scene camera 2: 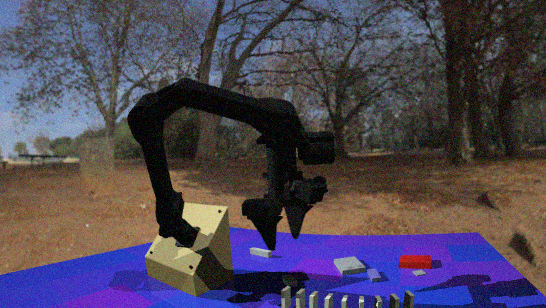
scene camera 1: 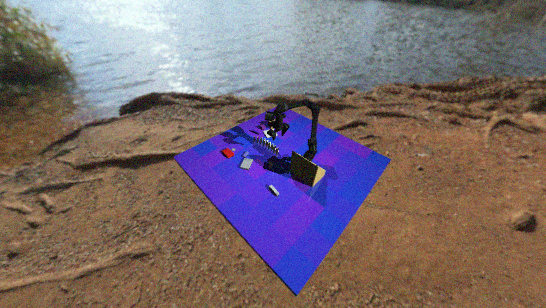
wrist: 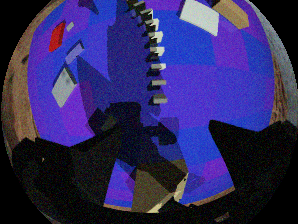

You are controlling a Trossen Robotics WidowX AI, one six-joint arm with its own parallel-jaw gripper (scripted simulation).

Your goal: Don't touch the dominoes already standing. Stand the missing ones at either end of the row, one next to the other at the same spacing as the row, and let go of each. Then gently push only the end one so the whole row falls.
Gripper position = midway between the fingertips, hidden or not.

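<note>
Holding nothing, the gripper (scene camera 2: 284, 244) is open, and it can also be seen in the wrist view (wrist: 167, 127).
</note>
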